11 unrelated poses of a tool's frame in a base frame.
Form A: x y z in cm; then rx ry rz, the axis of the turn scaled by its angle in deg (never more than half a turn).
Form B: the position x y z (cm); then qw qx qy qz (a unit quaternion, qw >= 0). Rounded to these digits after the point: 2 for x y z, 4 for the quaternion.
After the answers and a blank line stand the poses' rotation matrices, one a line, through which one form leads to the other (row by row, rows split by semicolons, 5 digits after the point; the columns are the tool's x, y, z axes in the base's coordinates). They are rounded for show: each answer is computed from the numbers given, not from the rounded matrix.
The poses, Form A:
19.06 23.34 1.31 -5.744 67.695 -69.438
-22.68 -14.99 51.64 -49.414 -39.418 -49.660
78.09 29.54 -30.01 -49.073 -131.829 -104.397
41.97 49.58 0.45 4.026 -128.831 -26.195
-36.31 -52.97 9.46 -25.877 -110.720 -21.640
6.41 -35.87 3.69 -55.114 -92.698 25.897
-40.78 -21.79 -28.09 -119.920 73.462 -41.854
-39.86 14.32 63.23 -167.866 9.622 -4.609
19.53 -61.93 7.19 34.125 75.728 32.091
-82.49 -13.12 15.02 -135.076 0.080 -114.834
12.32 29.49 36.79 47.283 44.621 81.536
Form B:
19.06 23.34 1.31 0.6617 -0.0443 0.5225 -0.5359
-22.68 -14.99 51.64 0.7639 -0.3967 -0.3165 -0.3987
78.09 29.54 -30.01 0.0421 -0.2799 -0.7519 -0.5954
41.97 49.58 0.45 0.4105 0.0279 -0.8932 -0.1816
-36.31 -52.97 9.46 0.5318 -0.1893 -0.8101 -0.1583
6.41 -35.87 3.69 0.5671 -0.4093 -0.6884 0.1923
-40.78 -21.79 -28.09 0.2863 -0.7831 0.4797 -0.2733
-39.86 14.32 63.23 0.1028 -0.9927 0.0569 -0.0273
19.53 -61.93 7.19 0.7130 0.2687 0.5963 0.2527
-82.49 -13.12 15.02 0.0236 -0.7617 0.0005 -0.6475
12.32 29.49 36.79 0.6137 0.3580 0.3378 0.6173

-0.12046 0.66290 0.73895; -0.75556 0.42160 -0.50138; -0.64391 -0.61872 0.45008
0.48180 0.86019 -0.16715; -0.35801 0.36733 0.85842; 0.79981 -0.35375 0.48494
-0.83978 0.47104 0.26999; 0.37075 0.13424 0.91898; 0.39663 0.87184 -0.28737
-0.66144 0.09924 -0.74341; -0.19895 0.93248 0.30149; 0.72313 0.34732 -0.59703
-0.36267 0.47516 -0.80168; 0.13835 0.87817 0.45791; 0.92159 0.05515 -0.38422
-0.02184 0.34544 -0.93819; 0.78167 0.59096 0.19939; 0.62331 -0.72900 -0.28293
0.39036 -0.59482 0.70272; -0.90780 -0.37584 0.18616; 0.15338 -0.71059 -0.68668
0.99204 -0.10737 0.06581; -0.11857 -0.97241 0.20090; 0.04242 -0.20711 -0.97740
0.16108 -0.03985 0.98614; 0.68083 0.72786 -0.08179; -0.71451 0.68456 0.14438
0.16141 0.02992 0.98643; -0.03129 -0.99888 0.03541; 0.98639 -0.03658 -0.16029
0.00960 -0.51584 0.85663; 0.99958 -0.01845 -0.02231; 0.02731 0.85649 0.51544

